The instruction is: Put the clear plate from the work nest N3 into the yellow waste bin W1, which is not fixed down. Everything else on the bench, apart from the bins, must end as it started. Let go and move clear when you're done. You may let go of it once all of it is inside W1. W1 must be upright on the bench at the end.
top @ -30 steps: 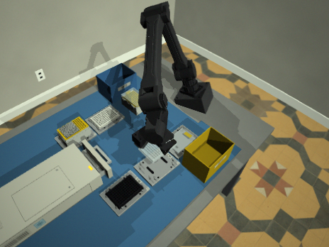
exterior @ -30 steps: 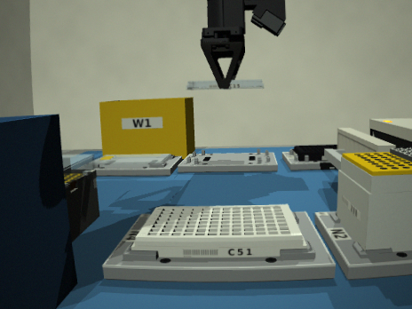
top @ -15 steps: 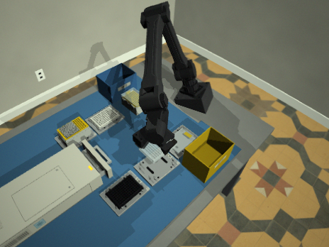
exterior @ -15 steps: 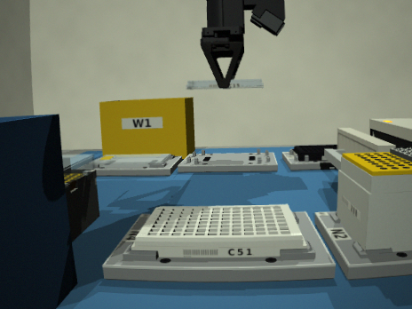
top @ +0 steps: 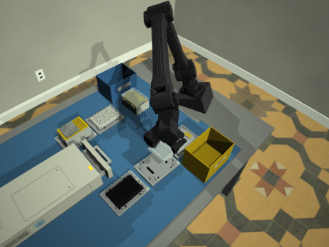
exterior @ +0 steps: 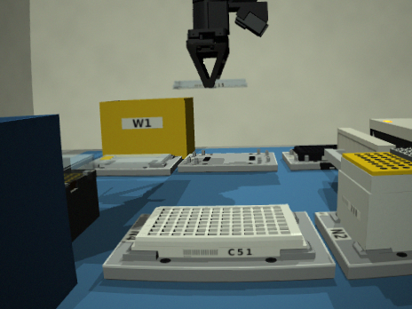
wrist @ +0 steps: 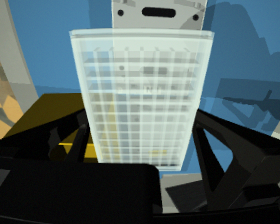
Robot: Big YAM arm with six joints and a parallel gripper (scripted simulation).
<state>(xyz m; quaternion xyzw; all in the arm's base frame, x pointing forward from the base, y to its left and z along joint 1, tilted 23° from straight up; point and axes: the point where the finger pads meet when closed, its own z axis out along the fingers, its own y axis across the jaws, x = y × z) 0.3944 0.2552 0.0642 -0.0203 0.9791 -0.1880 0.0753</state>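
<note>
Now: the yellow waste bin W1 140 mm behind my hand, 110 mm to the left of it and 110 mm below it. From my hand the other things lie so: nest N3: 30 mm ahead, 20 mm to the right, 140 mm below; flat lid: 140 mm behind, 40 mm to the right, 130 mm below; clear plate: right at my hand.
</note>
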